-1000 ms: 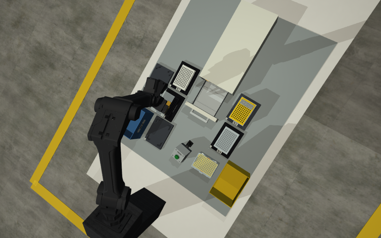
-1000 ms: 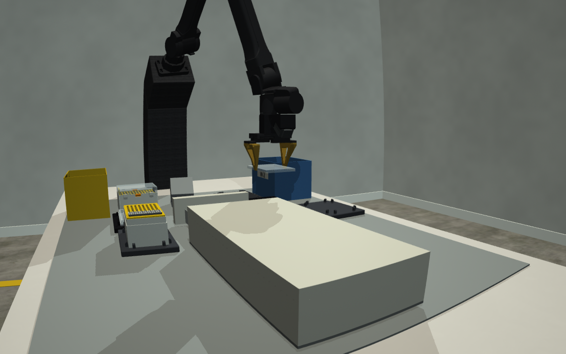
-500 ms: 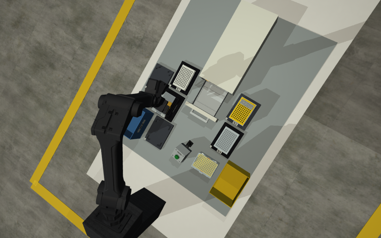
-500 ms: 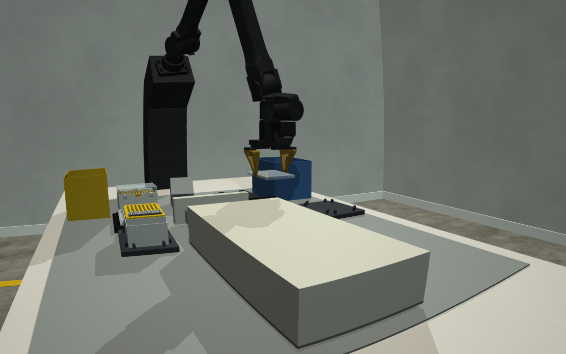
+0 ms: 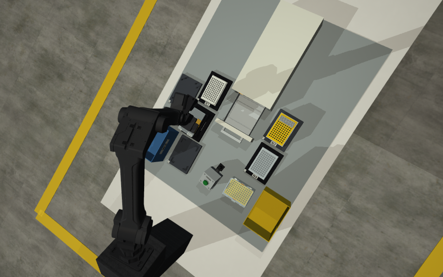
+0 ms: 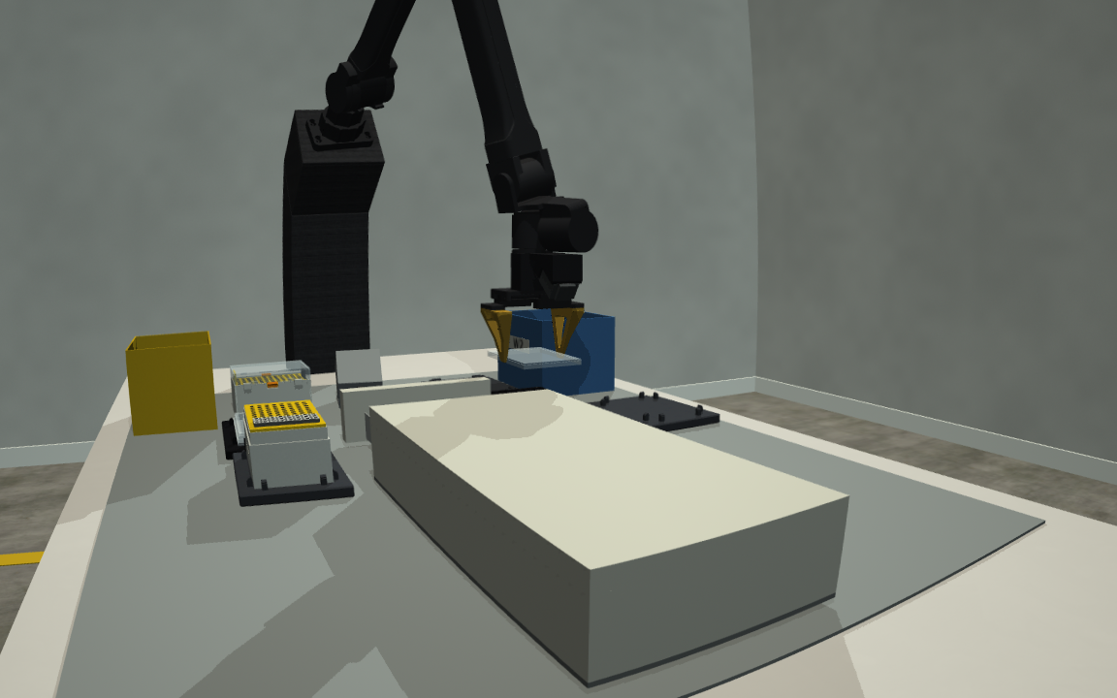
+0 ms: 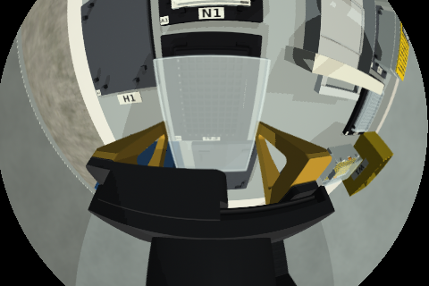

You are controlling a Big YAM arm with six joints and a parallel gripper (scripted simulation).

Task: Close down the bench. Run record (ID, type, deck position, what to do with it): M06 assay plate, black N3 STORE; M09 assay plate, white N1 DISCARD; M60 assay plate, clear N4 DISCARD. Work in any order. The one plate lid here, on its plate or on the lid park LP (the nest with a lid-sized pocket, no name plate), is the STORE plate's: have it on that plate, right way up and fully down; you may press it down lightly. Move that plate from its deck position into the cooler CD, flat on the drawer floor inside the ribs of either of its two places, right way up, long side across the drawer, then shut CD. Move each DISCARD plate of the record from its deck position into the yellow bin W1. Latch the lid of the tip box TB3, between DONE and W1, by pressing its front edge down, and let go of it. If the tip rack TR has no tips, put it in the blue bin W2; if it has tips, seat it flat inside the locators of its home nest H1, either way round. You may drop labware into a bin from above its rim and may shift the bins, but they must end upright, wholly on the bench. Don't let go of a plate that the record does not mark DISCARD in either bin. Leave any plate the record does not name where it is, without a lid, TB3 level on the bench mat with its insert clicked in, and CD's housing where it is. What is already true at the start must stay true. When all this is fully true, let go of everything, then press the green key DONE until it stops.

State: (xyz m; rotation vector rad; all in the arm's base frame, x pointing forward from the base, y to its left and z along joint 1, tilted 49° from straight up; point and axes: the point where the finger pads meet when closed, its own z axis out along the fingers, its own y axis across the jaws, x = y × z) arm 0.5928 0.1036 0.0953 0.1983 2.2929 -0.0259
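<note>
Right now my hand is 7 cm above the black plate. Also, from my hand: nest N3: 8 cm below; clear plate lid: right at my hand; home nest H1: 13 cm ahead, 11 cm to the left, 8 cm below.
</note>
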